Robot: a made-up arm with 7 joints. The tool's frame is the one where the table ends. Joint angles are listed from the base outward.
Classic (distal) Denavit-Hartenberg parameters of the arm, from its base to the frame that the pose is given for. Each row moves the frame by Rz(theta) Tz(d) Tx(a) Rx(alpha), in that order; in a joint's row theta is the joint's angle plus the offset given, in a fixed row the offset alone. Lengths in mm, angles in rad.
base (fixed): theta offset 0; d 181.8; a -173; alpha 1.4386
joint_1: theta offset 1.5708; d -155; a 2.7; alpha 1.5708
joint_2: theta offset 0.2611; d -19.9; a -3; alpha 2.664
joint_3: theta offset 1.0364; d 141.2; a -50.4; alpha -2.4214
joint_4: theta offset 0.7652; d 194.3; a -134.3; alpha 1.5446
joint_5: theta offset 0.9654; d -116; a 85; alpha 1.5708
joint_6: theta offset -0.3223; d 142; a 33.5; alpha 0.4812
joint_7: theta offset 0; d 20.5; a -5.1; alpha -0.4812
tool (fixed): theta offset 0.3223; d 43.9; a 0; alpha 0
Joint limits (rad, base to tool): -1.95..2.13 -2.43..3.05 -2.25..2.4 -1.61..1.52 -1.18..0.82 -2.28..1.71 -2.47..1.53
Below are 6 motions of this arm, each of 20 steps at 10 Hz.
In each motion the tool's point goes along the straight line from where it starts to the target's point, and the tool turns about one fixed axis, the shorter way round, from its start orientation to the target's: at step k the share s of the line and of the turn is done. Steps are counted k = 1, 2, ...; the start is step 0. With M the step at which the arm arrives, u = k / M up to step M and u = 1 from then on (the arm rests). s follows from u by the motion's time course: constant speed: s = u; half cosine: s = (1 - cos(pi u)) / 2; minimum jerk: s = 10 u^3 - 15 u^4 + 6 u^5.
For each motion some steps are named. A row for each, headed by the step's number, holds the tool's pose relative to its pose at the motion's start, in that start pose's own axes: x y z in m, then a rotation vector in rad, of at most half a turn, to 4 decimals.
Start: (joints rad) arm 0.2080 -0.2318 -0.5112 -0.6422 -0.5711 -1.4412 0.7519
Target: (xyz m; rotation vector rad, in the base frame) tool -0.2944 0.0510 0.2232 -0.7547 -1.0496 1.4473
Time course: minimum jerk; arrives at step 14
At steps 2, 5, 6, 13, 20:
2: 0.0021 -0.0006 0.0010 0.0130 -0.0054 0.0410
5: 0.0221 -0.0063 0.0110 0.1373 -0.0567 0.4342
6: 0.0330 -0.0094 0.0164 0.2051 -0.0847 0.6483
13: 0.0893 -0.0255 0.0444 0.5556 -0.2294 1.7565
20: 0.0896 -0.0256 0.0445 0.5574 -0.2302 1.7622

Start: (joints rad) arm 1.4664 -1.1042 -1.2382 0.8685 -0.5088 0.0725 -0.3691
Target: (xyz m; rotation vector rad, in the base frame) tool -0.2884 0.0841 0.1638 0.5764 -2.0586 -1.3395
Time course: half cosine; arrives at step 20
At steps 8, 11, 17, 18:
8: 0.0217 0.0934 0.0188 -0.4504 -0.3343 -0.0451
11: 0.0363 0.1563 0.0314 -0.7538 -0.5596 -0.0754
17: 0.0593 0.2555 0.0513 -1.2327 -0.9150 -0.1233
18: 0.0612 0.2637 0.0530 -1.2718 -0.9441 -0.1272

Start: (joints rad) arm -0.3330 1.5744 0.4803 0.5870 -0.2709 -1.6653 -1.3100
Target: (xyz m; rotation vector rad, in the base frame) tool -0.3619 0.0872 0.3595 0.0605 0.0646 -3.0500
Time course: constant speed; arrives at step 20
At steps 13, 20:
13: 0.0161 -0.1810 0.0757 0.9165 -0.2115 0.6055
20: 0.0248 -0.2784 0.1165 1.4100 -0.3254 0.9316

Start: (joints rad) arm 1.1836 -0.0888 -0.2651 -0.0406 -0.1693 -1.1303 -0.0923
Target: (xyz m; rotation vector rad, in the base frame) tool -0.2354 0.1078 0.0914 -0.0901 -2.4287 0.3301
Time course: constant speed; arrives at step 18
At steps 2, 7, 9, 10, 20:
2: -0.0103 -0.0007 0.0086 0.0494 -0.1054 0.1567
7: -0.0361 -0.0025 0.0301 0.1728 -0.3690 0.5483
9: -0.0464 -0.0032 0.0387 0.2222 -0.4744 0.7050
10: -0.0516 -0.0035 0.0430 0.2468 -0.5271 0.7833
20: -0.0928 -0.0064 0.0774 0.4443 -0.9489 1.4100

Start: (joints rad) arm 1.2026 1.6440 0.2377 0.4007 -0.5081 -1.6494 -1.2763
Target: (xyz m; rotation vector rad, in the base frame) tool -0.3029 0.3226 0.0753 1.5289 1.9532 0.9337
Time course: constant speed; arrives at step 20
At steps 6, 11, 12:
6: 0.0200 -0.0478 -0.0506 -0.3172 0.1878 0.1106
11: 0.0366 -0.0876 -0.0928 -0.5816 0.3443 0.2027
12: 0.0399 -0.0955 -0.1012 -0.6345 0.3756 0.2212

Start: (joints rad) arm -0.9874 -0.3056 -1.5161 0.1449 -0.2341 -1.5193 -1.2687
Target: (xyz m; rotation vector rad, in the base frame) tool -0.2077 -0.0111 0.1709 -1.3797 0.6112 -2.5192
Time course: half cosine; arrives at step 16
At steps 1, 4, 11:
1: -0.0021 0.0000 0.0004 0.0061 -0.0175 0.0008
4: -0.0316 0.0002 0.0058 0.0930 -0.2675 0.0120
11: -0.1676 0.0013 0.0310 0.4939 -1.4205 0.0637

